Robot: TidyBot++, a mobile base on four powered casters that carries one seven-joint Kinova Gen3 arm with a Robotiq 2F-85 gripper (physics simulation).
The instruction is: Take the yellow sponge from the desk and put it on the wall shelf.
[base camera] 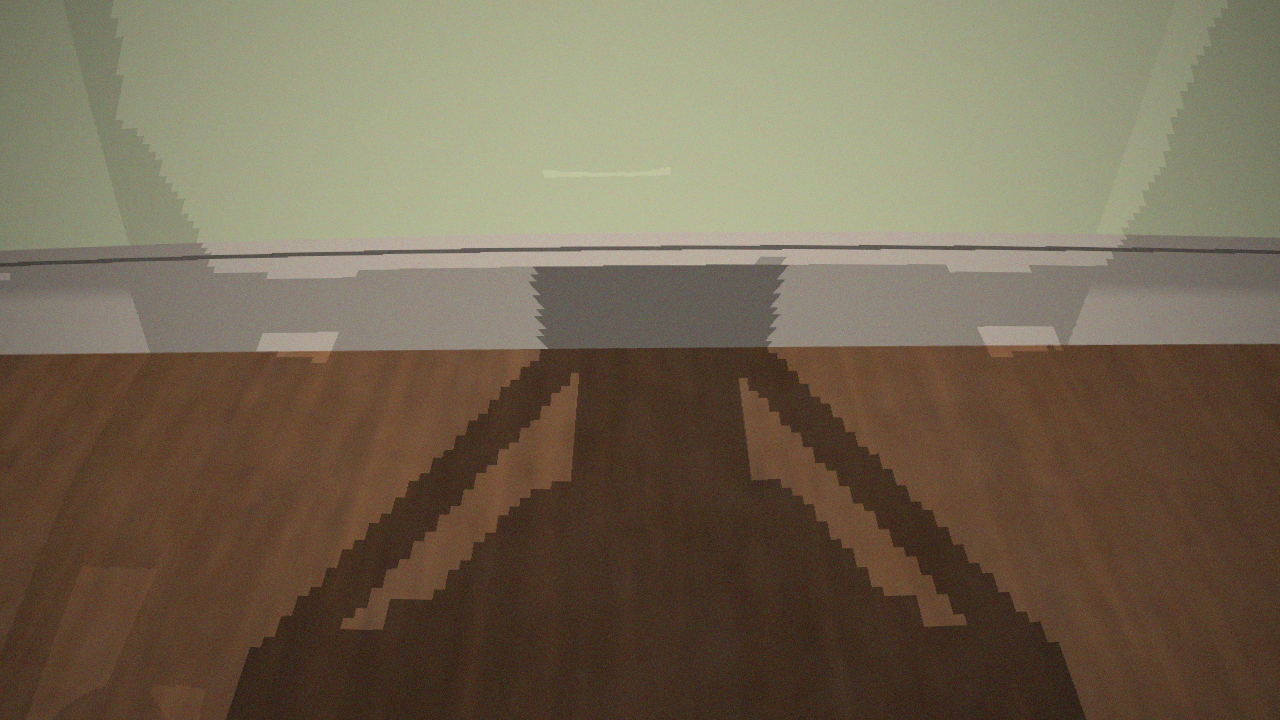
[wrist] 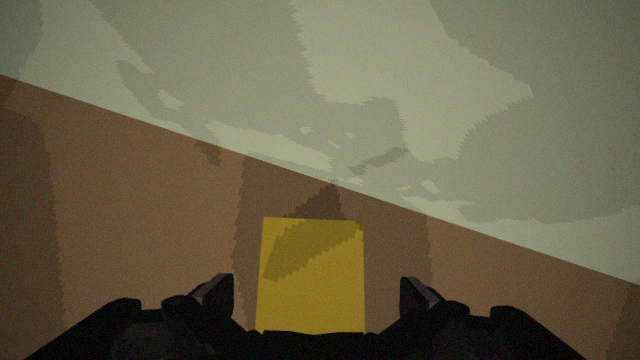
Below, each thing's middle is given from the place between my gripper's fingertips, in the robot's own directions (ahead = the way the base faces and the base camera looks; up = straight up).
I see my gripper 40 mm above the yellow sponge point(wrist: 311, 276) and 10 mm past it.
